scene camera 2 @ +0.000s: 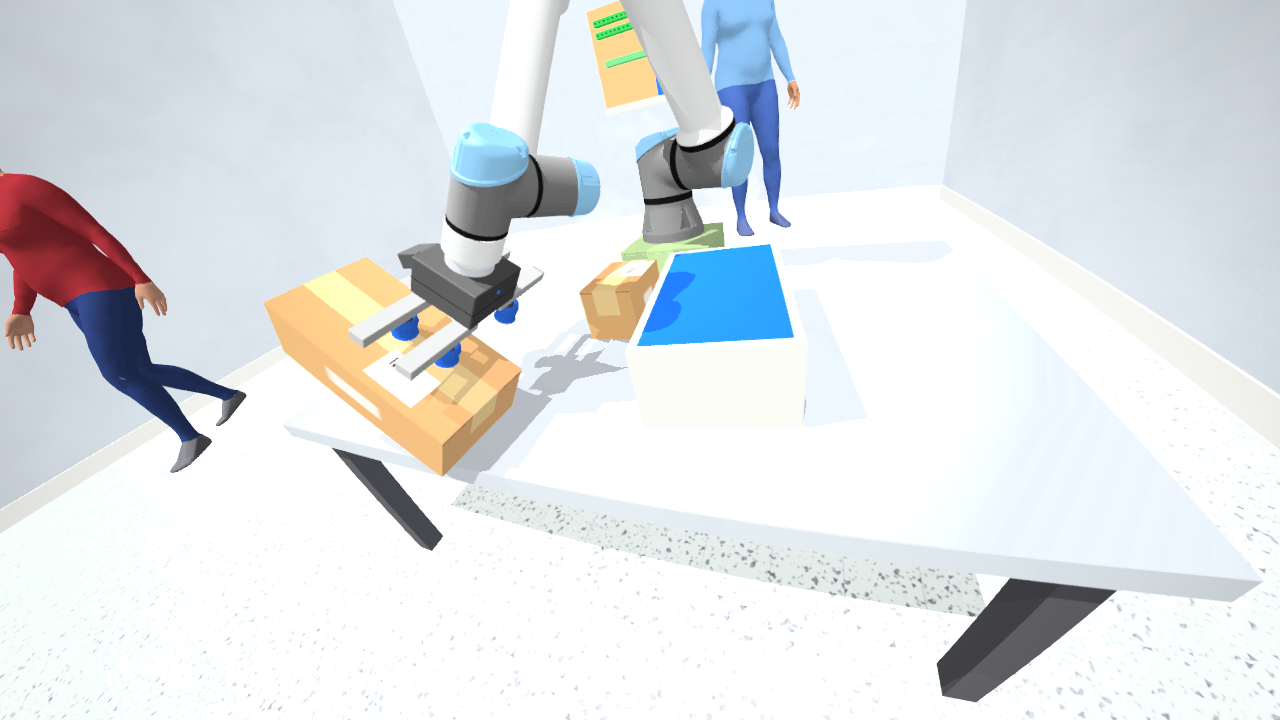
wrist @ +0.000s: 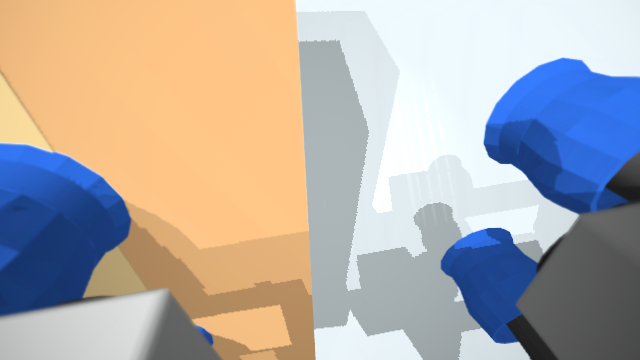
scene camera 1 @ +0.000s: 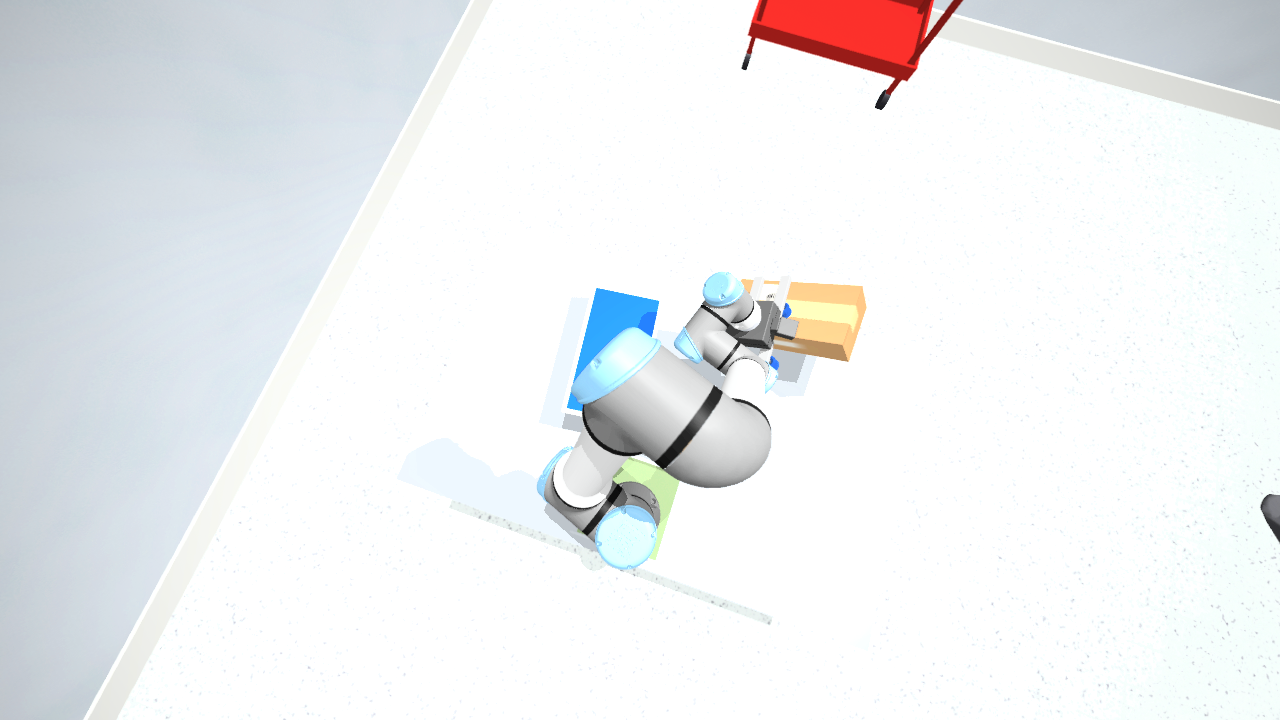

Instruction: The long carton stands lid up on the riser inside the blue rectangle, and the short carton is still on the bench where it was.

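Seen in the pictures: hand at its tool point: (wrist: 331,227); arm's base at its link origin: (scene camera 2: 673,234).
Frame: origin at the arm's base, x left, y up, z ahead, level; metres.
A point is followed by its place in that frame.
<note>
The long carton (scene camera 1: 827,317) @(y 0.137, x -0.326, z 0.577 m) (scene camera 2: 340,330) @(y 0.106, x -0.295, z 0.637 m) (wrist: 156,111) @(y 0.087, x -0.258, z 0.552 m) is brown with a white label on its lid. It hangs lid up, a little above the left end of the white bench (scene camera 2: 895,465) @(y -0.103, x 0.354, z 0.603 m). My suction gripper (scene camera 1: 773,330) @(y 0.041, x -0.221, z 0.517 m) (scene camera 2: 456,326) @(y 0.041, x -0.221, z 0.517 m) (wrist: 313,201) @(y 0.041, x -0.221, z 0.517 m) sits on its lid near one edge. Two blue cups are on the lid and two hang off past the edge. The short carton (scene camera 2: 617,295) @(y -0.011, x -0.036, z 0.330 m) stands on the bench beside the white riser (scene camera 2: 716,389) @(y -0.040, x 0.163, z 0.557 m). The blue rectangle (scene camera 1: 617,322) @(y 0.017, x 0.166, z 0.460 m) (scene camera 2: 725,295) @(y 0.017, x 0.165, z 0.420 m) on the riser's top is bare. The arm hides the short carton in scene camera 1.
The arm's base stands on a green pad (scene camera 1: 649,483) @(y 0.001, x -0.028, z 0.081 m) (scene camera 2: 689,240) @(y 0.000, x 0.052, z 0.068 m) behind the riser. A person in red (scene camera 2: 72,269) walks at the left, and a person in blue (scene camera 2: 743,53) stands behind the bench. A red cart (scene camera 1: 832,36) is at the far wall.
</note>
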